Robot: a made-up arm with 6 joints.
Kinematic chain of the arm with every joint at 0, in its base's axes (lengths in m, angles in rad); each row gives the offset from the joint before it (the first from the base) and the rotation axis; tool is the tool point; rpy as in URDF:
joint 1: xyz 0 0 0.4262 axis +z
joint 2: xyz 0 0 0 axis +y
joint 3: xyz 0.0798 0 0.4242 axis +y
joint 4: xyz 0.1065 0 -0.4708 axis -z
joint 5: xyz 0 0 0 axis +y
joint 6: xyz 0.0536 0 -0.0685 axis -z
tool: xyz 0 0 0 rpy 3.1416 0 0
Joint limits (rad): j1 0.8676..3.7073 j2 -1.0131..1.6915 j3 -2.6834..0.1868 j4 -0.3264..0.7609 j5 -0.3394..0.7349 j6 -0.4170..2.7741
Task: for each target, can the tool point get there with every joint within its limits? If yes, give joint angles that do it. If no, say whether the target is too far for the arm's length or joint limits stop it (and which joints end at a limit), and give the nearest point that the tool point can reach.
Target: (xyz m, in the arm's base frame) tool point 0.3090 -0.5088 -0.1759
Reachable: no: joint limits stop it (at a limit: joint 2) | nearest point 0.0542 -0.0892 0.0542 | short by 0.542 m
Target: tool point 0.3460 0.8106 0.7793
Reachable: yes | joints 1.1914 0.6444 -2.0750 0.5654 0.1918 1.0203
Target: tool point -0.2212 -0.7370 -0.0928
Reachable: no: joint limits stop it (at a limit: joint 1, joint 4, joint 5) | nearest point -0.4785 -0.3317 -0.0928 | short by 0.480 m
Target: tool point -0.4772 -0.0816 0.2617
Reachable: yes | joints 3.3473 0.4390 -0.5912 0.3805 0.0872 1.6257
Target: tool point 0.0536 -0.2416 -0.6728
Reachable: no: too far | nearest point -0.1883 -0.1317 -0.2426 | short by 0.506 m
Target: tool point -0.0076 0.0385 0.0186
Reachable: yes | joints 2.1924 1.3860 -0.3792 0.5585 0.3045 0.7498
